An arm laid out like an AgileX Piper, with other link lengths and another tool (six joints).
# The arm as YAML. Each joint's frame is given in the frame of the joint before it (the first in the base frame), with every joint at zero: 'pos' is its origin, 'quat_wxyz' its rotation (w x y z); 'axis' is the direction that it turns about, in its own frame. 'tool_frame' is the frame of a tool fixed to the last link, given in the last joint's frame.
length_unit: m
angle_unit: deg
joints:
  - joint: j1
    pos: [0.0, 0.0, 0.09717]
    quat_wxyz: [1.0, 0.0, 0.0, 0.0]
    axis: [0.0, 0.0, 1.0]
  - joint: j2
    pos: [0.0, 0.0, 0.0]
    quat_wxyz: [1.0, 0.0, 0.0, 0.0]
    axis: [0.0, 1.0, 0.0]
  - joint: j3
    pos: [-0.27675, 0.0, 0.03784]
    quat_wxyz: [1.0, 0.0, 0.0, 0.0]
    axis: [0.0, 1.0, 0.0]
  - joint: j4
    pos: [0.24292, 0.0, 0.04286]
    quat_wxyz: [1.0, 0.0, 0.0, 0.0]
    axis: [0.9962, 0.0, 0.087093]
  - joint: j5
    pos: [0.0, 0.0, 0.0]
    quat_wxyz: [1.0, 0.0, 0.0, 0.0]
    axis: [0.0, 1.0, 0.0]
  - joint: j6
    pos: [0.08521, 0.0, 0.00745]
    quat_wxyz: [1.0, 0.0, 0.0, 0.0]
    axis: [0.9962, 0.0, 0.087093]
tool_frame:
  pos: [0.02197, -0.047, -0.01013]
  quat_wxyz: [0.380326, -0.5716, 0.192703, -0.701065]
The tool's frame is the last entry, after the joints.
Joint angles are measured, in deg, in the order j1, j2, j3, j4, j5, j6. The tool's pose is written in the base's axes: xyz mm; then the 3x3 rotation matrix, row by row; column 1 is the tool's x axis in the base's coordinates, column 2 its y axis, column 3 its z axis. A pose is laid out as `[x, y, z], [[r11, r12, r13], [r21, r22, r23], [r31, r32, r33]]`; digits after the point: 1 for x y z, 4 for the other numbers.
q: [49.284, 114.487, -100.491, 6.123, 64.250, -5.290]
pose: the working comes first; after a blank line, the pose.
Where each joint sits with the arm in this pose, in the base's axes (m; each line is computed from the numbers above, not from the rounded line before):
j1: 0.0000 0.0000 0.0972
j2: 0.0000 0.0000 0.0972
j3: 0.0973 0.1130 0.3333
j4: 0.2578 0.2996 0.3162
j5: 0.2578 0.2996 0.3162
j6: 0.2677 0.3237 0.2347
the tool: 0.3007 0.2926 0.2075

[300.7, 292.6, 207.5], [[0.9898, 0.1092, 0.0913], [0.0473, -0.8573, 0.5127], [0.1342, -0.5032, -0.8537]]
